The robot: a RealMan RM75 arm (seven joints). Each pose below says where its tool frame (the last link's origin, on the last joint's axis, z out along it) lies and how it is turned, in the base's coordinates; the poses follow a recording.
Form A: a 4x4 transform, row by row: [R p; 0 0 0 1], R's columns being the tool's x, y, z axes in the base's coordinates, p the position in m. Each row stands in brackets.
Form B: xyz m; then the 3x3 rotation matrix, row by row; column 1 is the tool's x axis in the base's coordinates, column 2 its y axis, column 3 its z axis. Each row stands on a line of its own. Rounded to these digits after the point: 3 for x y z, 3 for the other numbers.
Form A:
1: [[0.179 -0.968 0.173 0.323], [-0.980 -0.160 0.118 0.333], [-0.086 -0.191 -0.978 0.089], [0 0 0 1]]
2: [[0.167 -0.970 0.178 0.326], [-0.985 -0.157 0.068 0.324], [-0.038 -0.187 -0.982 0.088], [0 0 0 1]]
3: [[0.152 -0.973 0.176 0.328], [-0.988 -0.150 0.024 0.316], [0.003 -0.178 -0.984 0.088], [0 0 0 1]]
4: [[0.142 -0.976 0.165 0.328], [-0.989 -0.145 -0.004 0.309], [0.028 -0.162 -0.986 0.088], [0 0 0 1]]
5: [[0.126 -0.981 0.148 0.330], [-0.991 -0.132 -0.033 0.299], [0.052 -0.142 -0.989 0.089], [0 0 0 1]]
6: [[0.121 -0.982 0.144 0.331], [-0.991 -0.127 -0.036 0.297], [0.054 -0.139 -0.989 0.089], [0 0 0 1]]
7: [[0.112 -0.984 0.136 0.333], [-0.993 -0.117 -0.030 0.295], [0.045 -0.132 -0.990 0.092], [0 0 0 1]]
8: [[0.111 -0.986 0.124 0.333], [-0.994 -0.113 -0.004 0.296], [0.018 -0.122 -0.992 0.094], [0 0 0 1]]
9: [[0.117 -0.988 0.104 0.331], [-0.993 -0.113 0.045 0.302], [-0.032 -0.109 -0.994 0.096], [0 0 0 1]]
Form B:
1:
0.323 0.333 0.089
0.179 -0.968 0.173
-0.980 -0.160 0.118
-0.086 -0.191 -0.978

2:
0.326 0.324 0.088
0.167 -0.970 0.178
-0.985 -0.157 0.068
-0.038 -0.187 -0.982

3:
0.328 0.316 0.088
0.152 -0.973 0.176
-0.988 -0.150 0.024
0.003 -0.178 -0.984

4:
0.328 0.309 0.088
0.142 -0.976 0.165
-0.989 -0.145 -0.004
0.028 -0.162 -0.986

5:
0.330 0.299 0.089
0.126 -0.981 0.148
-0.991 -0.132 -0.033
0.052 -0.142 -0.989

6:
0.331 0.297 0.089
0.121 -0.982 0.144
-0.991 -0.127 -0.036
0.054 -0.139 -0.989

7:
0.333 0.295 0.092
0.112 -0.984 0.136
-0.993 -0.117 -0.030
0.045 -0.132 -0.990

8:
0.333 0.296 0.094
0.111 -0.986 0.124
-0.994 -0.113 -0.004
0.018 -0.122 -0.992

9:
0.331 0.302 0.096
0.117 -0.988 0.104
-0.993 -0.113 0.045
-0.032 -0.109 -0.994

